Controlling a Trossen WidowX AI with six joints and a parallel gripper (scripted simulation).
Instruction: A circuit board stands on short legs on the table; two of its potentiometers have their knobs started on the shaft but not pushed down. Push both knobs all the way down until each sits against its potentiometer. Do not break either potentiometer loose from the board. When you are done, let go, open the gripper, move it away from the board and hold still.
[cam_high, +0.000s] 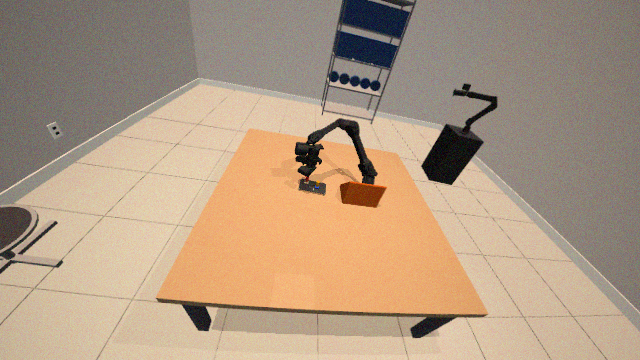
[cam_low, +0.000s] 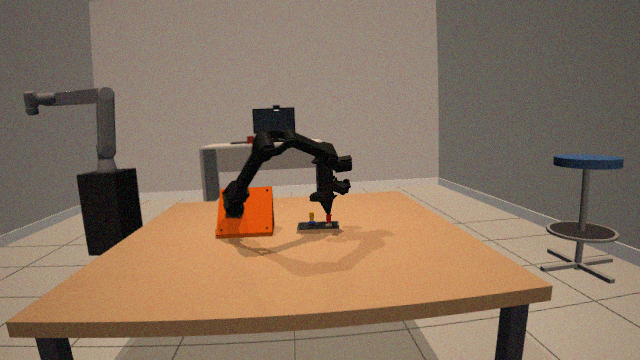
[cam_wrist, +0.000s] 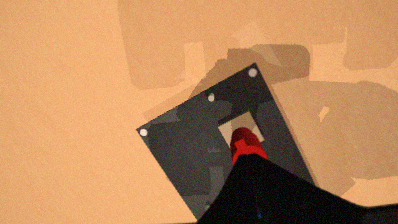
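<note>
Right now my gripper tip is 10 mm above the red knob. The rest, counted from my gripper tip: yellow knob 70 mm behind, 30 mm to the left, 10 mm below.
</note>
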